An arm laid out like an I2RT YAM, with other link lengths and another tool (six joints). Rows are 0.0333 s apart.
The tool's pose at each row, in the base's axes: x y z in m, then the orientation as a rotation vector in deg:
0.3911 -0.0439 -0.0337 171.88 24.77 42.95
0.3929 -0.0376 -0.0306 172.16 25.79 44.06
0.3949 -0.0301 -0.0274 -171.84 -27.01 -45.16
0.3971 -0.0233 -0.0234 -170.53 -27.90 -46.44
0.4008 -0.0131 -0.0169 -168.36 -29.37 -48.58
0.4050 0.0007 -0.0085 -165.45 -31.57 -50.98
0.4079 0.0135 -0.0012 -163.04 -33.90 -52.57
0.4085 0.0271 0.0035 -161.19 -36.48 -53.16
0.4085 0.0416 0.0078 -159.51 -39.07 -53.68
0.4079 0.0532 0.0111 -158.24 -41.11 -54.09
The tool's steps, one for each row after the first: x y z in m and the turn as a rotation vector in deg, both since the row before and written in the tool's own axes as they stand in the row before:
0.0047 -0.0053 -0.0016 0.71 0.74 -0.43
0.0053 -0.0064 -0.0014 0.77 0.83 -0.60
0.0057 -0.0056 -0.0019 0.77 1.11 -0.48
0.0092 -0.0082 -0.0028 1.23 1.86 -0.81
0.0119 -0.0112 -0.0032 1.75 2.24 -1.24
0.0103 -0.0106 -0.0023 1.55 1.62 -1.37
0.0077 -0.0121 -0.0007 1.42 0.84 -1.54
0.0077 -0.0130 -0.0001 1.26 0.73 -1.60
0.0059 -0.0105 0.0000 0.91 0.55 -1.29

